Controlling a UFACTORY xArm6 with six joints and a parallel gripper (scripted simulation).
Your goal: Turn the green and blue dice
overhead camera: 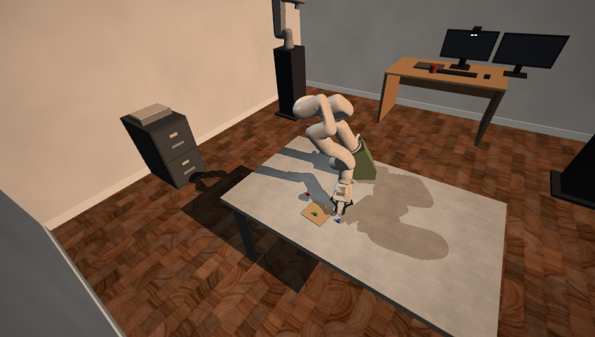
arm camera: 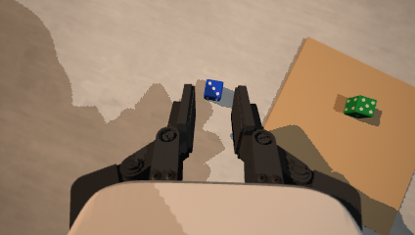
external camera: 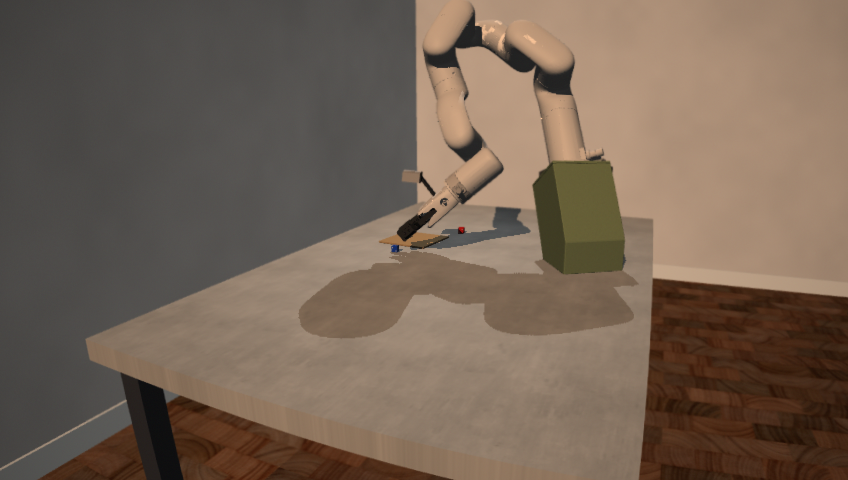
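The blue die lies 30 mm ahead of my hand, 10 mm to the left of it and 50 mm below it. Round my hand: tan mat: 40 mm ahead, 120 mm to the right, 50 mm below; green die: 60 mm ahead, 120 mm to the right, 40 mm below; red die: 40 mm behind, 250 mm to the right, 50 mm below.
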